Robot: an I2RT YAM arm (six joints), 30 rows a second.
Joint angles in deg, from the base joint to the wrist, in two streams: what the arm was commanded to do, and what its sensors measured. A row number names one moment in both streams.
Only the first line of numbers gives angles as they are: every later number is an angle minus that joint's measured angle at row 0.
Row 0, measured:
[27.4, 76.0, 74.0, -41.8, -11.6, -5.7]
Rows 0 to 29, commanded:
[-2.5, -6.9, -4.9, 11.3, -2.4, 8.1]
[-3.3, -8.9, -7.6, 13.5, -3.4, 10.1]
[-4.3, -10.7, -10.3, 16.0, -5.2, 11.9]
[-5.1, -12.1, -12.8, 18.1, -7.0, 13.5]
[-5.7, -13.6, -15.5, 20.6, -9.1, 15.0]
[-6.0, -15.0, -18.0, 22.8, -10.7, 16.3]
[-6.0, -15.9, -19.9, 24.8, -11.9, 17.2]
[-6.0, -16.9, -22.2, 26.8, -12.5, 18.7]
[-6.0, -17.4, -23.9, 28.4, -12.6, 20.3]
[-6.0, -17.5, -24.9, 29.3, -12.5, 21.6]
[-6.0, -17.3, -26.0, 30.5, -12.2, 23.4]
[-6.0, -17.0, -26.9, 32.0, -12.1, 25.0]
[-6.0, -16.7, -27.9, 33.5, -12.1, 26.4]
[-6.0, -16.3, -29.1, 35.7, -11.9, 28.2]
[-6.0, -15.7, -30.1, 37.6, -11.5, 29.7]
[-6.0, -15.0, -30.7, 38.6, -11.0, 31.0]
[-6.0, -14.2, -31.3, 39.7, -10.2, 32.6]
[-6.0, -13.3, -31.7, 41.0, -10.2, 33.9]
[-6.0, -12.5, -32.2, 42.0, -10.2, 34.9]
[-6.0, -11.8, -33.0, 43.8, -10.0, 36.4]
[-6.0, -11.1, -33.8, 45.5, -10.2, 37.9]
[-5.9, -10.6, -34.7, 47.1, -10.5, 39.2]
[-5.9, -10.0, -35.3, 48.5, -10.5, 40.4]
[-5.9, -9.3, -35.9, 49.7, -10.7, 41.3]
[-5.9, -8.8, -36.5, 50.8, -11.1, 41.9]
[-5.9, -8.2, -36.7, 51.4, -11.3, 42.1]
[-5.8, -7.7, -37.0, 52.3, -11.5, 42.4]
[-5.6, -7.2, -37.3, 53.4, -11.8, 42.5]
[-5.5, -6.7, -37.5, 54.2, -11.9, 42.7]
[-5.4, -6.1, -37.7, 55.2, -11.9, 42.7]
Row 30, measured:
[-5.8, -7.2, -37.2, 47.2, -11.1, 40.3]
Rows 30 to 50, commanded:
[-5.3, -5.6, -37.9, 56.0, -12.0, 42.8]
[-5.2, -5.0, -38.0, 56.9, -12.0, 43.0]
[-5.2, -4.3, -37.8, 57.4, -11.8, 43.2]
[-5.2, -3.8, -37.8, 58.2, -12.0, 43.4]
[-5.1, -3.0, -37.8, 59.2, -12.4, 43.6]
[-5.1, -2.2, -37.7, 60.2, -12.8, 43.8]
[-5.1, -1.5, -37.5, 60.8, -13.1, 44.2]
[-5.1, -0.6, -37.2, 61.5, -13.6, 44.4]
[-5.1, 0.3, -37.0, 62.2, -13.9, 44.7]
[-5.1, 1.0, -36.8, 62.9, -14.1, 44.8]
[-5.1, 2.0, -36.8, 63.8, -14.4, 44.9]
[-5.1, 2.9, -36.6, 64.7, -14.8, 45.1]
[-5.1, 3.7, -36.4, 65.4, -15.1, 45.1]
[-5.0, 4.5, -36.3, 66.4, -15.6, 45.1]
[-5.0, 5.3, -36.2, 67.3, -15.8, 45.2]
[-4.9, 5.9, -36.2, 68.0, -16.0, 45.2]
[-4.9, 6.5, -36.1, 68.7, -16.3, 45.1]
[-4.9, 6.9, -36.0, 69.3, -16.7, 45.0]
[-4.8, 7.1, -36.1, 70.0, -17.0, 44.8]
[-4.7, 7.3, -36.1, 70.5, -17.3, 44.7]
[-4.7, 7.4, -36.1, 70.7, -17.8, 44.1]
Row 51, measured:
[-5.1, 7.0, -37.4, 64.5, -15.9, 44.7]
